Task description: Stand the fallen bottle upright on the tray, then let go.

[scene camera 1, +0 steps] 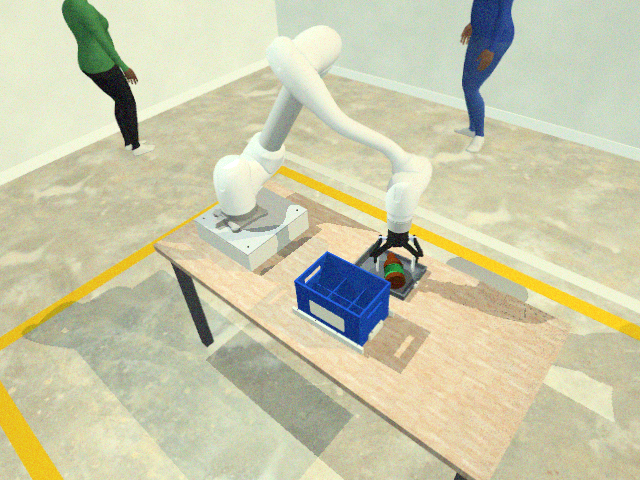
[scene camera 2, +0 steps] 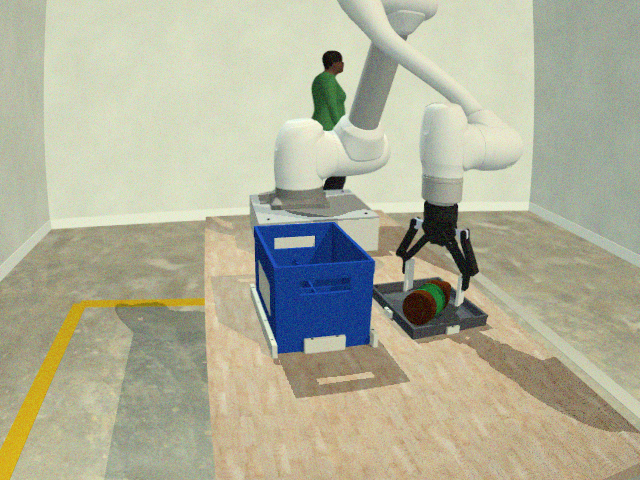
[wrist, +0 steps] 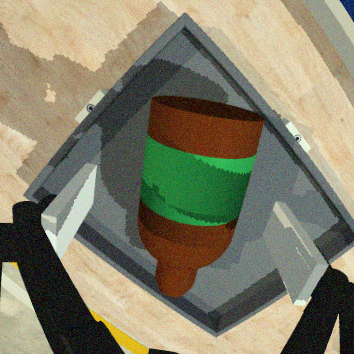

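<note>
A brown bottle with a green band lies on its side in the dark grey tray. In the wrist view its base faces the top and its narrow neck points down, over the tray's lower left rim. My gripper points down, open and empty. Its light finger pads are low over the tray, one on either side of the bottle, near the shoulder and neck in the wrist view. Gaps show there between both pads and the bottle.
A blue divided crate stands beside the tray, its walls rising higher than the tray's, with white brackets at its foot. The arm's white base block is behind the crate in the second scene view. Two people stand on the floor beyond the table.
</note>
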